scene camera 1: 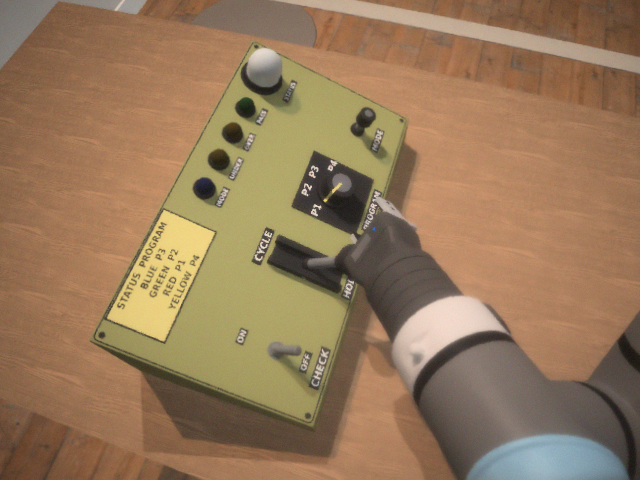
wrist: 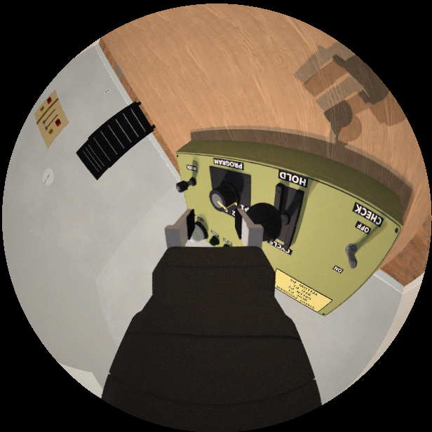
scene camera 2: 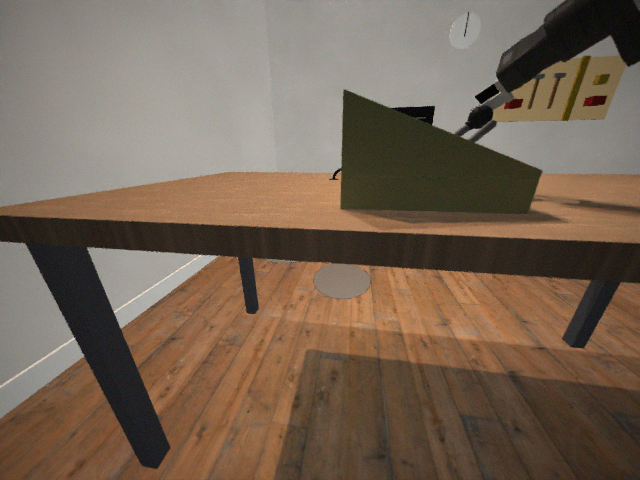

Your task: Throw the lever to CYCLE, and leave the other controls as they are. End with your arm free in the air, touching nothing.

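Frame: origin at the arm's base, x ahead, y left, z up, level; centimetres.
Where they show: gripper, fingertip midpoint: point(scene camera 1: 370, 219) point(scene camera 2: 475, 107).
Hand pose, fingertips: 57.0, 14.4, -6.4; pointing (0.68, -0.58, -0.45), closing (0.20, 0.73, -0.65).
Note:
After its pixels a point has its place, as x, y, z.
The lever's black ball knob point(scene camera 1: 343, 257) @[57.7, 20.0, -7.3] point(scene camera 2: 479, 117) @[57.3, 21.0, -9.0] point(wrist: 266, 221) stands off the sloped green panel. Its grey shaft point(scene camera 1: 323, 262) @[60.4, 20.1, -11.3] rises from the black slot point(scene camera 1: 289, 258) @[65.2, 20.9, -13.5] point(wrist: 298, 210) between the CYCLE and HOLD labels, and leans toward the HOLD side in scene camera 1. My gripper point(scene camera 1: 367, 217) @[57.0, 14.4, -6.4] point(scene camera 2: 484, 100) @[57.0, 14.4, -6.4] point(wrist: 214, 217) is open, with nothing between its fingers. In the wrist view the knob is outside the gap, right beside the right finger, which overlaps its edge. Whether they touch cannot be told.
The PROGRAM knob point(scene camera 1: 340, 184) @[64.2, 8.7, -11.4] point(wrist: 220, 198) is near the fingers, pointing toward P1. The MODE toggle point(scene camera 1: 366, 117) @[66.0, -2.7, -10.2] point(wrist: 184, 185), CHECK toggle point(scene camera 1: 284, 349) @[59.1, 31.9, -11.8] point(wrist: 352, 255) near OFF, and white STATUS dome point(scene camera 1: 264, 68) @[80.9, 0.4, -4.7] are also on the panel. The panel stands on a wooden table point(scene camera 1: 491, 155) @[47.9, -15.9, -23.3] point(scene camera 2: 232, 206) @[95.5, 46.4, -23.3].

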